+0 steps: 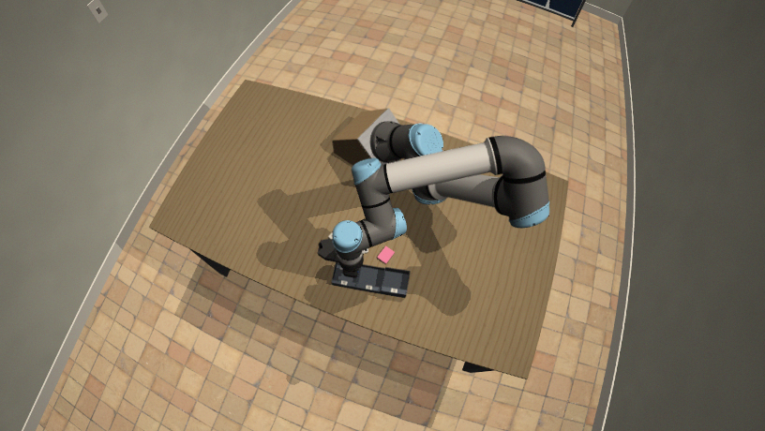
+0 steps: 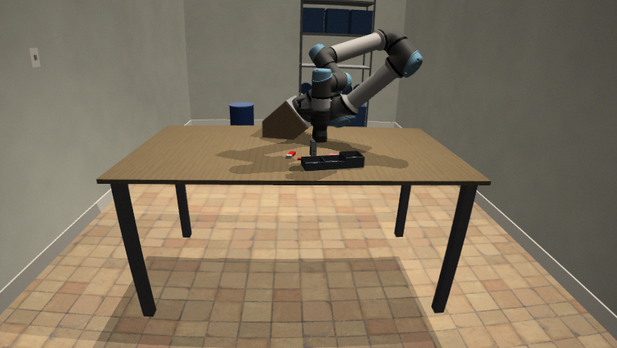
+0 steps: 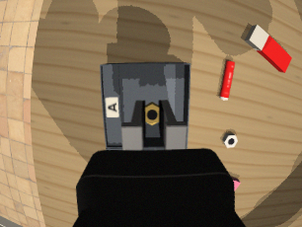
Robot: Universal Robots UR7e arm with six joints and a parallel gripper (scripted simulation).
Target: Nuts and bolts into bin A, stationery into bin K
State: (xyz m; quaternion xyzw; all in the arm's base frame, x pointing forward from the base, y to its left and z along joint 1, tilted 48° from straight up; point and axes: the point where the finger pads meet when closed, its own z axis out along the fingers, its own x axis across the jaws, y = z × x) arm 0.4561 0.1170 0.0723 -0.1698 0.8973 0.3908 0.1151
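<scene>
My gripper is now 110 mm past the white nut, 60 mm above it and 10 mm to the right of it. From my hand the other things lie so: brass nut: 20 mm below; red cylinder: 70 mm behind, 60 mm to the right, 60 mm below; three joined bins: 80 mm to the left, 40 mm below, 30 mm behind.
</scene>
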